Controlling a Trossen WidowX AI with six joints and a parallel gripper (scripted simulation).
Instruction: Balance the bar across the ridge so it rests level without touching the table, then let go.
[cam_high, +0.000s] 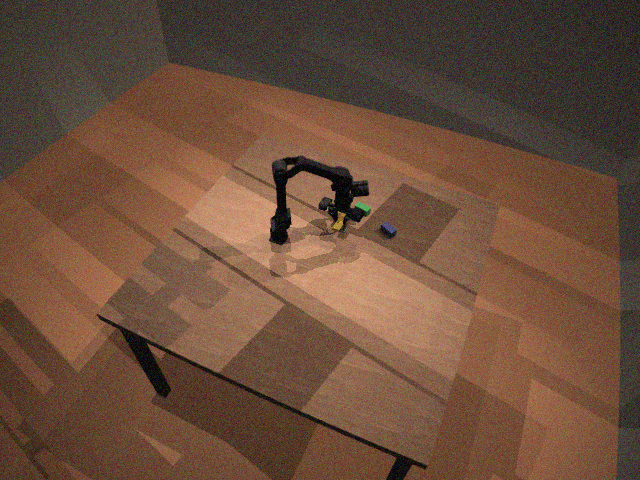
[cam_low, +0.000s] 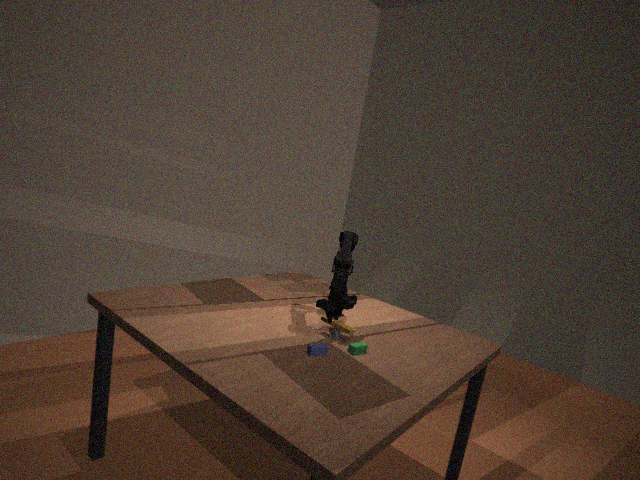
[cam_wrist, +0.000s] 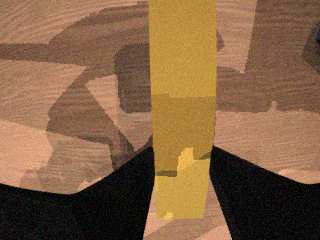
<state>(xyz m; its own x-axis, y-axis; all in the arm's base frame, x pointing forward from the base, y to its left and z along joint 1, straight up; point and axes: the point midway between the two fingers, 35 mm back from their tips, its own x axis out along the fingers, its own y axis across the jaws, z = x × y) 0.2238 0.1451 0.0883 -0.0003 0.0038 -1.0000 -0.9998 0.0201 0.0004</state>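
Right now my gripper tip is 3 cm to the right of the yellow bar. Also, from my gripper tip: blue block: 19 cm ahead, 9 cm to the left, 4 cm below; green block: 16 cm to the left, 4 cm below, 4 cm ahead.
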